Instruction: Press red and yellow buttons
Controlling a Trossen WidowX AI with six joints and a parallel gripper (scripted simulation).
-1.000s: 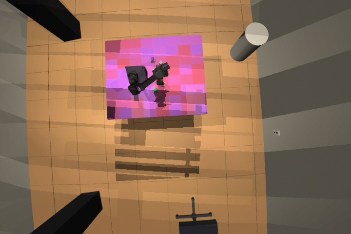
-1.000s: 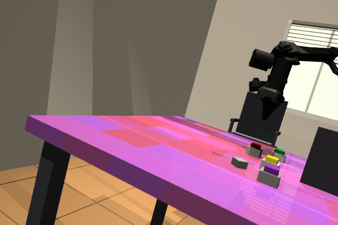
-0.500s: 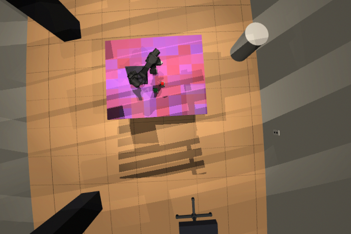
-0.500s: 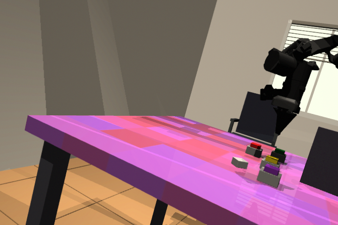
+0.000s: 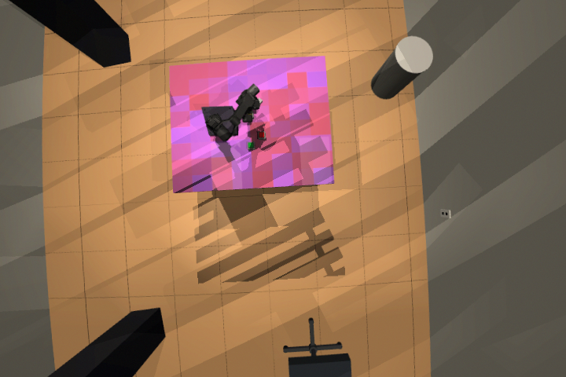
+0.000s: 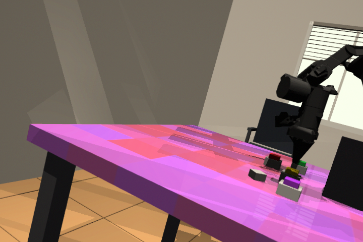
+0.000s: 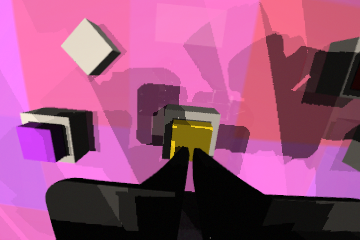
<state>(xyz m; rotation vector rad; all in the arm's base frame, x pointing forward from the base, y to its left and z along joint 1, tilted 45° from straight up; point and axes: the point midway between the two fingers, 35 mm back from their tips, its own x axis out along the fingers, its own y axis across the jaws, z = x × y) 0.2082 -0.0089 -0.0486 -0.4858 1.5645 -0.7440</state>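
My gripper tip is 20 mm above the yellow button. From my gripper tip the other things lie so: red button 60 mm ahead, 160 mm to the right, 20 mm below; then purple button 130 mm to the left, 20 mm below; then pale grey block 80 mm ahead, 80 mm to the left, 50 mm below.
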